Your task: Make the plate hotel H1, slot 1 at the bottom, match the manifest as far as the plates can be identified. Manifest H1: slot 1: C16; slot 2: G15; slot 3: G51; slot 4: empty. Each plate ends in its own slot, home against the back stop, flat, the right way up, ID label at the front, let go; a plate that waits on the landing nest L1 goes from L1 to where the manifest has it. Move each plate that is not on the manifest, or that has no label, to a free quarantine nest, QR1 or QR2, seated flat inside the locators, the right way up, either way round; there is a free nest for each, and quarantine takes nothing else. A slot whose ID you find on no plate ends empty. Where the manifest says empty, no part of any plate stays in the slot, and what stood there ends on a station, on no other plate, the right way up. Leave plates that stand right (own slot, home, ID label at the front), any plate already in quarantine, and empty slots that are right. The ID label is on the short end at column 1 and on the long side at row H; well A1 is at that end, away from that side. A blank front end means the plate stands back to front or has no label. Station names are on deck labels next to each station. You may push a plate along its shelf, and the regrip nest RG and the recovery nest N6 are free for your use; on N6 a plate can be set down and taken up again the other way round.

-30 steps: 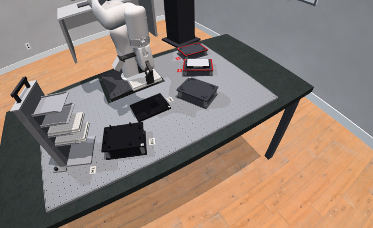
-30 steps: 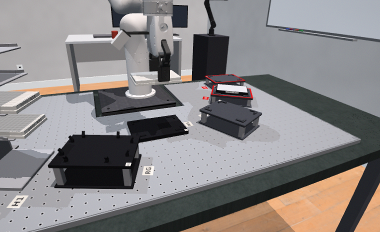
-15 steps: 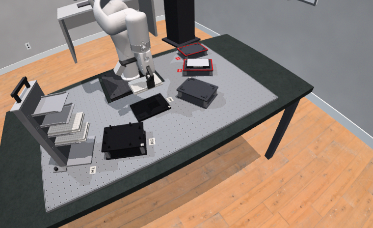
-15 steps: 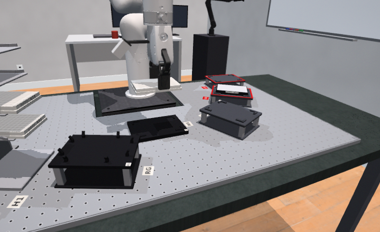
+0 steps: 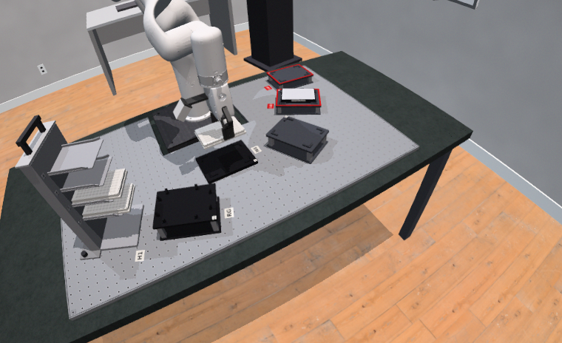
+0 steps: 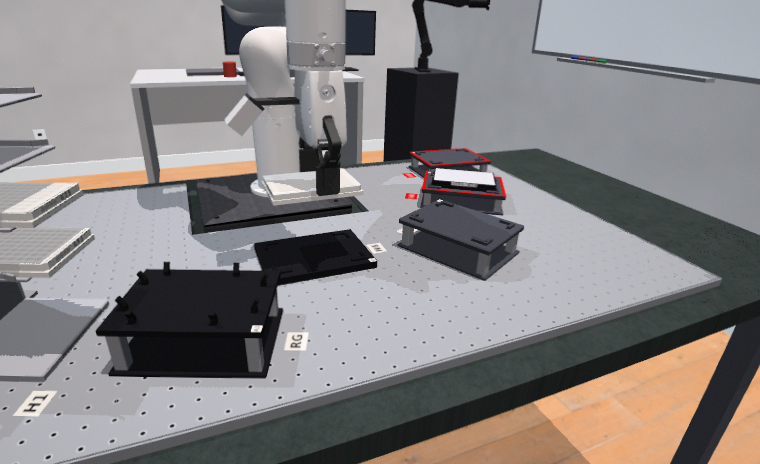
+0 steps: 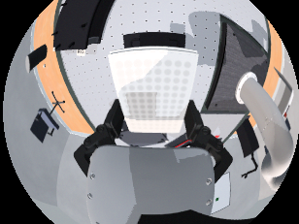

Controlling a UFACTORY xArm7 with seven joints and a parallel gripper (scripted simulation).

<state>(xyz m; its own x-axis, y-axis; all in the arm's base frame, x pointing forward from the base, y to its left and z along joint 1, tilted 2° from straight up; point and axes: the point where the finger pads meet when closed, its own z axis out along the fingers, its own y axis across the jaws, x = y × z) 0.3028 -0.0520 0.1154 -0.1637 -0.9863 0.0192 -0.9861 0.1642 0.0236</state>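
Right now my hand is 13 cm above the flat black nest N6 and 1 cm to the left of it. The rest, counted from my hand: deck label H1 (37 cm to the right, 13 cm below, 13 cm ahead); then black regrip nest RG (20 cm to the right, 12 cm ahead, 8 cm below); then RG deck label (17 cm ahead, 13 cm below, 11 cm to the right).
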